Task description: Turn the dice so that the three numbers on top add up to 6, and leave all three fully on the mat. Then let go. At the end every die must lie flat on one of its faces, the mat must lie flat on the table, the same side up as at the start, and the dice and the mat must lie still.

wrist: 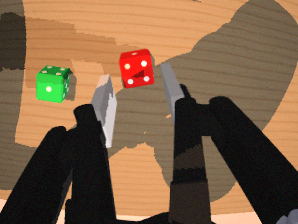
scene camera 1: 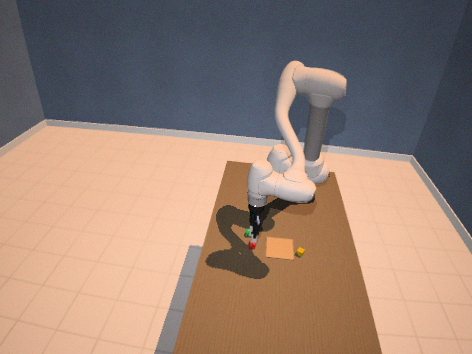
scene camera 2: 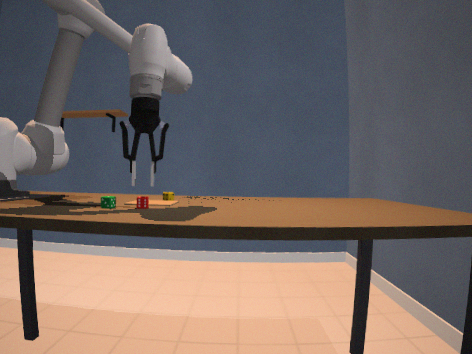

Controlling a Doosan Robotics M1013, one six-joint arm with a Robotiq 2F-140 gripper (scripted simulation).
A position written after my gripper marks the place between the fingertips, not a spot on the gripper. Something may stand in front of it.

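In the wrist view I see a red die [wrist: 136,68] along with a green die [wrist: 52,83], and my gripper [wrist: 137,83] is visible there as well. Scene camera 2 also gives me a look at my gripper [scene camera 2: 142,185].
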